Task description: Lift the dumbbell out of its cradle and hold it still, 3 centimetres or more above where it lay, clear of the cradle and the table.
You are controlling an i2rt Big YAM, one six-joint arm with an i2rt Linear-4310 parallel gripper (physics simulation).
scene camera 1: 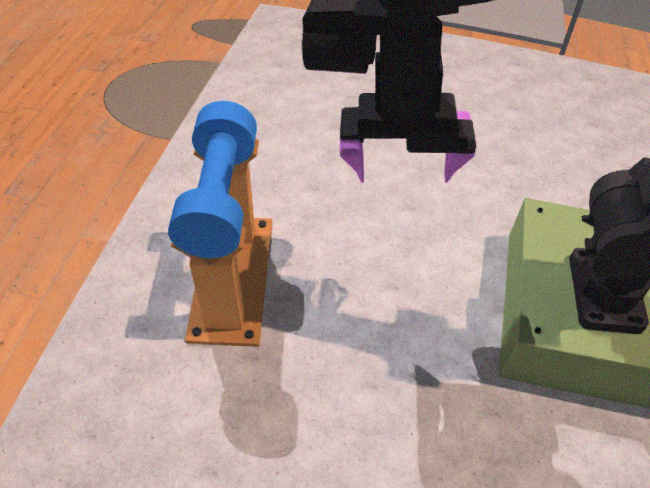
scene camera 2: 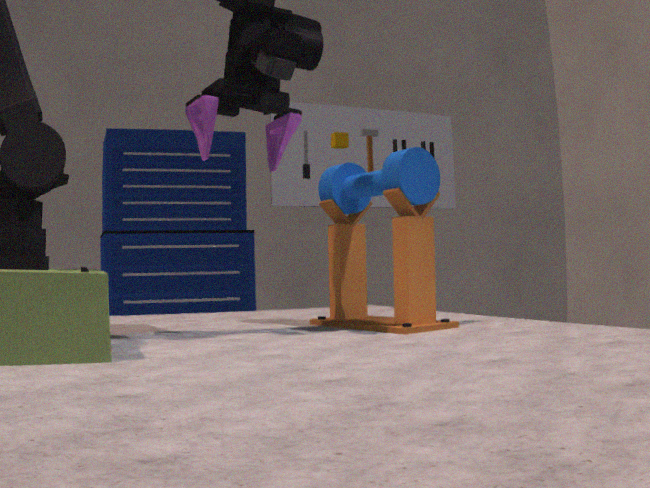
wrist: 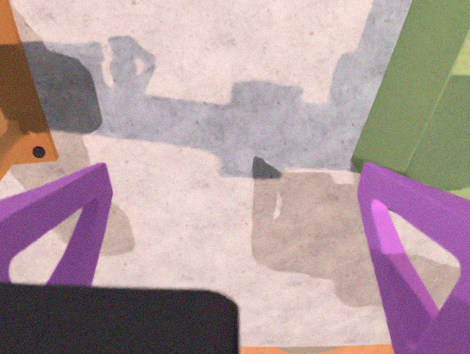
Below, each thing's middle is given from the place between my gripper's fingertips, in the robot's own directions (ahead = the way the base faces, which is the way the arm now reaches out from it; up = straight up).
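Labels:
There is the blue dumbbell (scene camera 1: 206,222), 22 cm ahead of my hand, 2 cm to the left of it and 1 cm below it. I see an orange cradle (scene camera 2: 413,234) as well, and from my hand it is 22 cm ahead and 2 cm to the left, and 13 cm below.

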